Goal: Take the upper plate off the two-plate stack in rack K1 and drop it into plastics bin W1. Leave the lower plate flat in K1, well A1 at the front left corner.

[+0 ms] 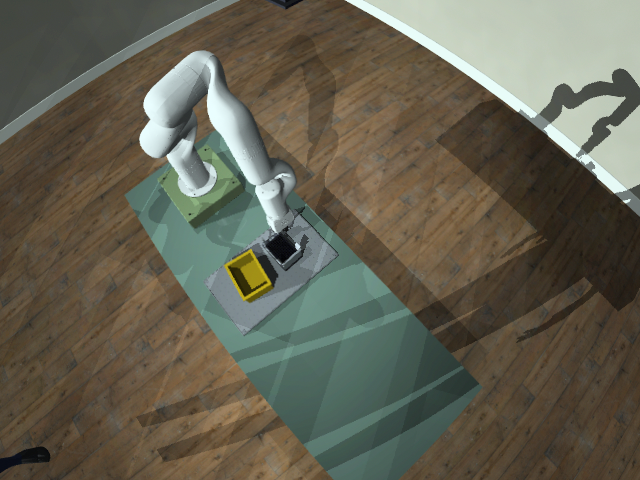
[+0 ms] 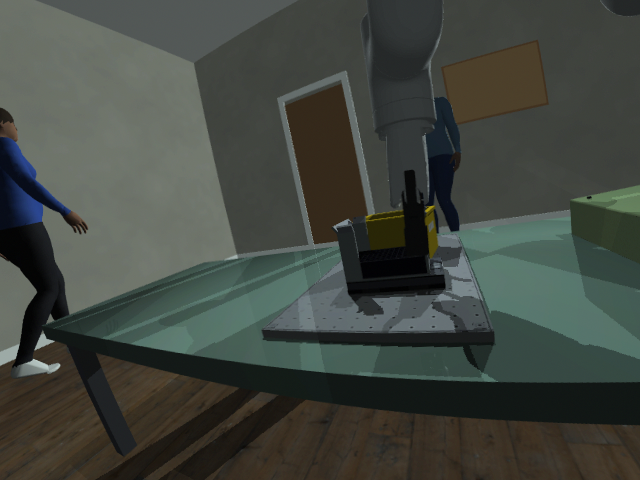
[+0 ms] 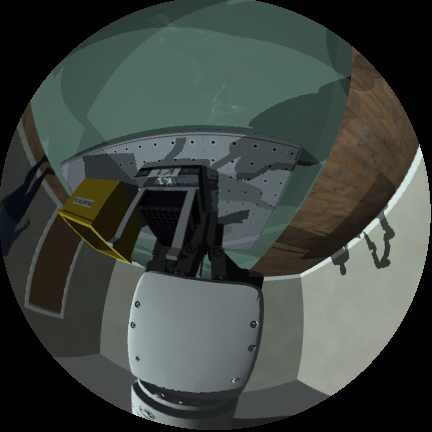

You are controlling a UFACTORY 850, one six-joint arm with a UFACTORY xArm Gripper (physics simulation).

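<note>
Rack K1 (image 1: 293, 262) (image 2: 349, 260) (image 3: 164, 180) stands on the pegboard, with pale upright corner guides. A black plate stack (image 1: 281, 248) (image 2: 392, 266) (image 3: 162, 216) sits in it, its well grid facing up. The seam between two plates cannot be made out. Plastics bin W1 (image 1: 263, 290) (image 2: 385, 232) (image 3: 97, 200) is yellow, open at the top and stands beside the rack. No plate shows in the visible part of its inside. My gripper (image 1: 287, 233) (image 2: 416, 249) (image 3: 210, 219) is shut and empty, low at one side of the rack. Whether its fingertips touch the stack or rack cannot be told.
The grey pegboard (image 1: 323, 251) (image 2: 379, 322) (image 3: 256, 200) lies on the green table (image 1: 351, 356) (image 2: 217, 315) (image 3: 200, 85) under rack and bin. The green base block (image 1: 217, 206) (image 2: 610, 222) carries the arm. Two people (image 2: 31, 206) (image 2: 442, 155) stand beyond the table.
</note>
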